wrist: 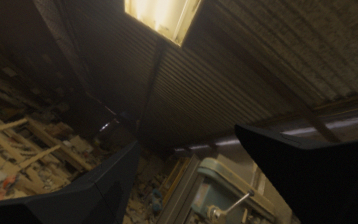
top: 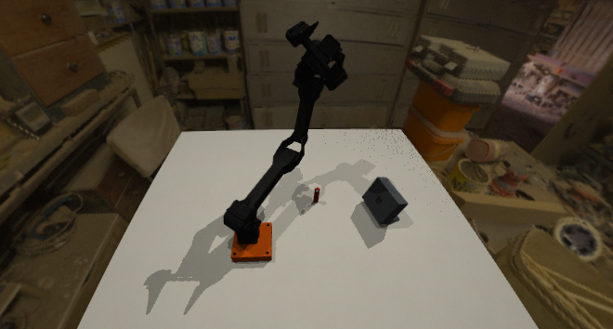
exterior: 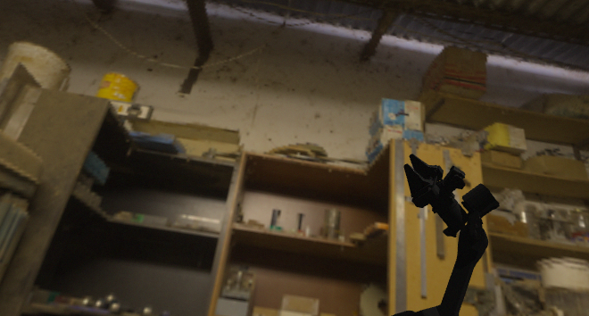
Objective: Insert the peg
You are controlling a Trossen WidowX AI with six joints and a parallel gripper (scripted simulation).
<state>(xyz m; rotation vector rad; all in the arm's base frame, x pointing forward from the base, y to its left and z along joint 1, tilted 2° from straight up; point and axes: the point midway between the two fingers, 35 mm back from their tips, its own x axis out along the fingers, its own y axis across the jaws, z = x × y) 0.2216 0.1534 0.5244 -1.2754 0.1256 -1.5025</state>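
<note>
My gripper tip is now 51 cm above the red peg, 1 cm to the left of it and 1 cm short of it. Also, from my gripper tip: dark sloped panel (50 cm below, 25 cm ahead, 7 cm to the right).
</note>
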